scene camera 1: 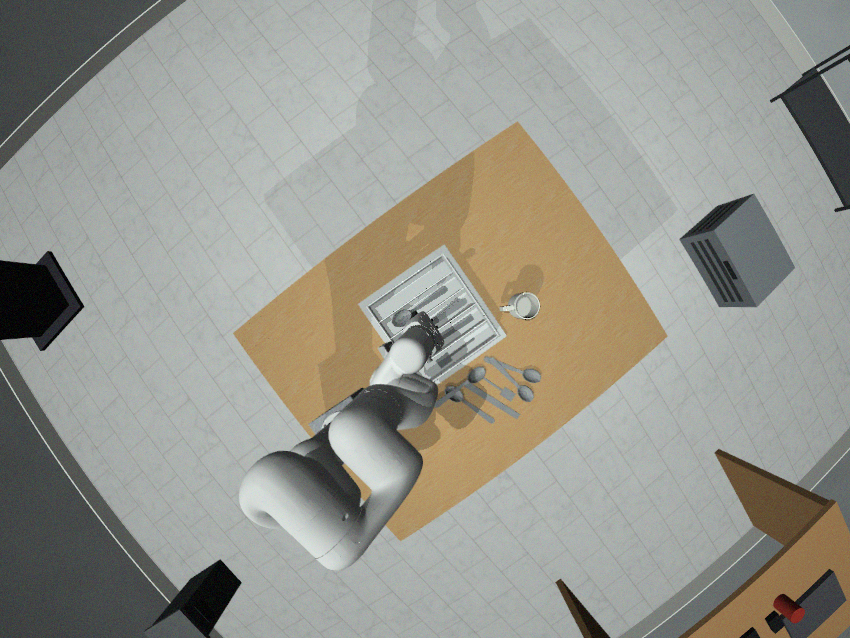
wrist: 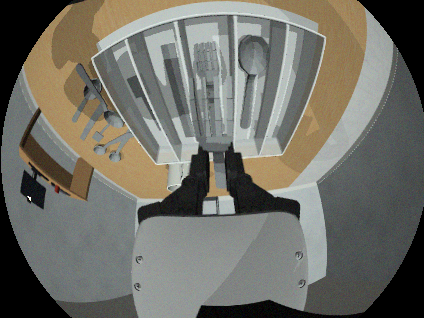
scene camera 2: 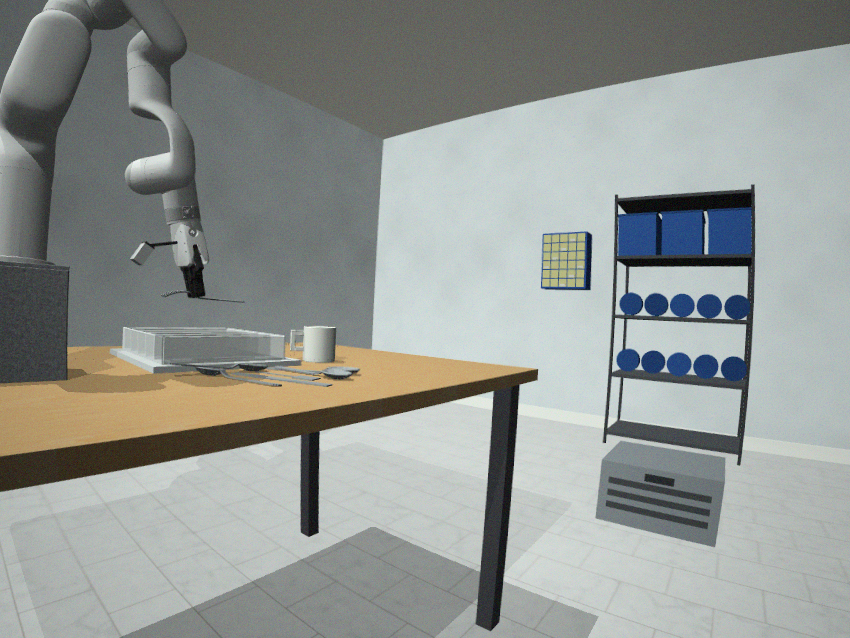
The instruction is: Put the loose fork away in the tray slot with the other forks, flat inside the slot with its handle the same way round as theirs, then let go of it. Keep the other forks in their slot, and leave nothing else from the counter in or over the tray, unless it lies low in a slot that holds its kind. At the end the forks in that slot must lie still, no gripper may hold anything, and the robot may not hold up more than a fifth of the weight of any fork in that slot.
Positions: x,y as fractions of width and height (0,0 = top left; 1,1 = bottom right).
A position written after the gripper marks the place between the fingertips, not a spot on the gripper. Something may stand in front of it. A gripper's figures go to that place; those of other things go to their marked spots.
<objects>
The gripper (wrist: 0.51,0.48) is 14 cm from the lens. A fork (wrist: 0.49,0.23) is 21 cm from the lens. A tray (wrist: 0.74,0.15) is 23 cm from the lens.
</objects>
